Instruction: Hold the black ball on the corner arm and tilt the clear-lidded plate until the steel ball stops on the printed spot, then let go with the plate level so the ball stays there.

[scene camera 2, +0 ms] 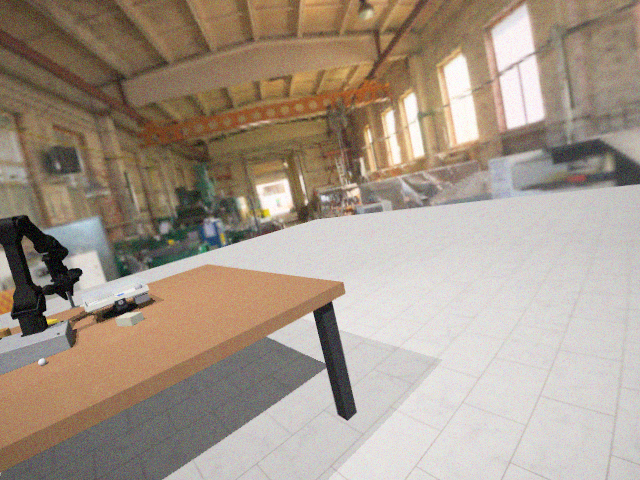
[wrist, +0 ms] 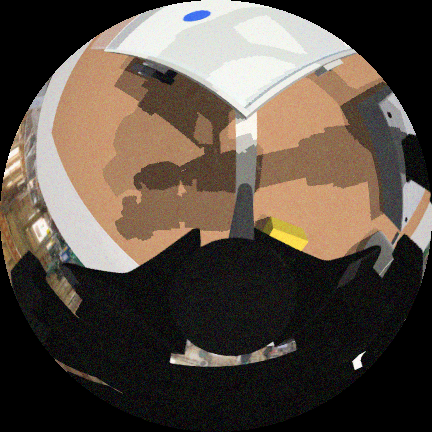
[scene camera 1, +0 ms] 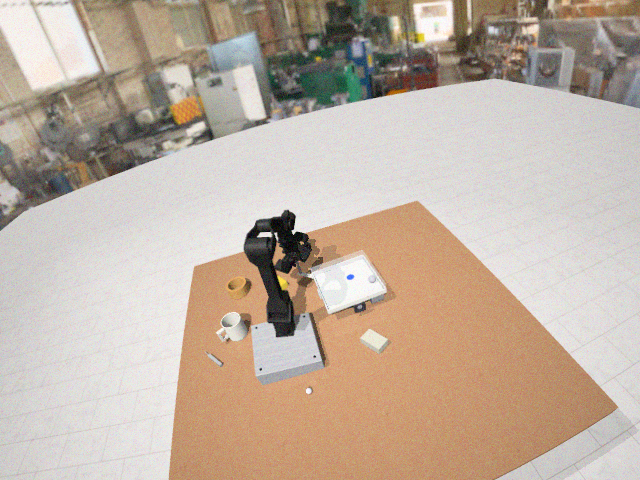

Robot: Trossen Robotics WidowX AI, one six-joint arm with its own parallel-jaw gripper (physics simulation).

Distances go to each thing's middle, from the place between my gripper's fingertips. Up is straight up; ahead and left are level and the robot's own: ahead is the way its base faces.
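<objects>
Relative to the yellow block (wrist: 290, 234), my gripper is now 8 cm above it and 12 cm past it.
</objects>
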